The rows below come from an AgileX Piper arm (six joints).
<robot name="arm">
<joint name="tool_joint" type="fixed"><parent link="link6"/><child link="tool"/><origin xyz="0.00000 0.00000 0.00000" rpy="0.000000 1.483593 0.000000"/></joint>
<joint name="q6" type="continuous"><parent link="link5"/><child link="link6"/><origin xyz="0.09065 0.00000 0.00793"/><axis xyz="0.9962 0 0.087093"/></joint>
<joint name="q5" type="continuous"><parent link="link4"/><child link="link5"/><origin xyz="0.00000 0.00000 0.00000"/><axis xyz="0 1 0"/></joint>
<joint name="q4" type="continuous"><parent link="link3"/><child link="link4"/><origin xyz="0.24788 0.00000 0.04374"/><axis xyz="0.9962 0 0.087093"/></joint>
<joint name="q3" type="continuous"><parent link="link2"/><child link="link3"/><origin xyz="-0.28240 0.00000 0.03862"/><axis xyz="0 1 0"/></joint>
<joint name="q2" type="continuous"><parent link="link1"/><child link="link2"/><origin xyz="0.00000 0.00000 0.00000"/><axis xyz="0 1 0"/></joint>
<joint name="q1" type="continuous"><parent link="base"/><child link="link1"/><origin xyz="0.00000 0.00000 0.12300"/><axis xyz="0 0 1"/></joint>
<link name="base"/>
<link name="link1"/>
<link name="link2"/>
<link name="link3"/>
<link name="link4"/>
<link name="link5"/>
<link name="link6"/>
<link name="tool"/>
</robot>
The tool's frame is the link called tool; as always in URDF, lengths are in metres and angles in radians. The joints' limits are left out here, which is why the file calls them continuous.
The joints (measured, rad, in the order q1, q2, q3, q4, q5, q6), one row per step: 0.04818 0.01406 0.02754 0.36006 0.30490 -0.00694; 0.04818 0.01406 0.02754 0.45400 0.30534 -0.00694; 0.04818 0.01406 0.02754 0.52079 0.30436 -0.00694; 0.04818 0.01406 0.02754 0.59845 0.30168 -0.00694; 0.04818 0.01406 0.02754 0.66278 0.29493 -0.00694; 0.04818 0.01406 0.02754 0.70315 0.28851 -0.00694; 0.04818 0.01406 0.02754 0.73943 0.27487 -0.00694; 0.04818 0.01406 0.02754 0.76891 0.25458 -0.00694; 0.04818 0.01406 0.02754 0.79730 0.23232 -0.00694; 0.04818 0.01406 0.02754 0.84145 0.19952 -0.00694
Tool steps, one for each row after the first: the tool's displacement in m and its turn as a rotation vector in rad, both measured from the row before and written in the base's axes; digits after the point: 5 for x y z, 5 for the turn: -0.00017 0.00237 0.00098 0.09371 0.00492 0.00446; -0.00009 0.00157 0.00093 0.06671 0.00235 0.00259; -0.00007 0.00166 0.00132 0.07766 0.00147 0.00212; 0.00006 0.00105 0.00149 0.06463 -0.00234 -0.00104; 0.00010 0.00047 0.00111 0.04071 -0.00302 -0.00221; 0.00028 -0.00008 0.00152 0.03710 -0.00847 -0.00734; 0.00044 -0.00069 0.00180 0.03076 -0.01332 -0.01253; 0.00045 -0.00092 0.00185 0.02980 -0.01436 -0.01439; 0.00059 -0.00152 0.00264 0.04622 -0.02019 -0.02193
